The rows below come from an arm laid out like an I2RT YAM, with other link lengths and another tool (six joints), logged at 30 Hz.
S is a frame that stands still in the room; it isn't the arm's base.
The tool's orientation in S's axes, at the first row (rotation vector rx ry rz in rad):
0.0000 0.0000 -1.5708
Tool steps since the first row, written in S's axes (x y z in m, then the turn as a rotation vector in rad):
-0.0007 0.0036 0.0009 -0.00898 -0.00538 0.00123
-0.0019 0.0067 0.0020 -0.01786 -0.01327 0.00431
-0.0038 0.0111 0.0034 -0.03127 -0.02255 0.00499
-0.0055 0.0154 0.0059 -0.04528 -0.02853 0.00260
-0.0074 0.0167 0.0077 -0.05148 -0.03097 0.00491
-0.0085 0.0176 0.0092 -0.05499 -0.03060 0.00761
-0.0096 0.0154 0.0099 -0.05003 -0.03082 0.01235
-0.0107 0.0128 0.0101 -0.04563 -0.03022 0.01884
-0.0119 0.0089 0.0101 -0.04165 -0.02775 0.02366
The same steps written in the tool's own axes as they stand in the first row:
-0.0036 -0.0007 0.0009 0.00538 -0.00898 0.00123
-0.0067 -0.0019 0.0020 0.01327 -0.01786 0.00431
-0.0111 -0.0038 0.0034 0.02255 -0.03127 0.00499
-0.0154 -0.0055 0.0059 0.02853 -0.04528 0.00260
-0.0167 -0.0074 0.0077 0.03097 -0.05148 0.00491
-0.0176 -0.0085 0.0092 0.03060 -0.05499 0.00761
-0.0154 -0.0096 0.0099 0.03082 -0.05003 0.01235
-0.0128 -0.0107 0.0101 0.03022 -0.04563 0.01884
-0.0089 -0.0119 0.0101 0.02775 -0.04165 0.02366

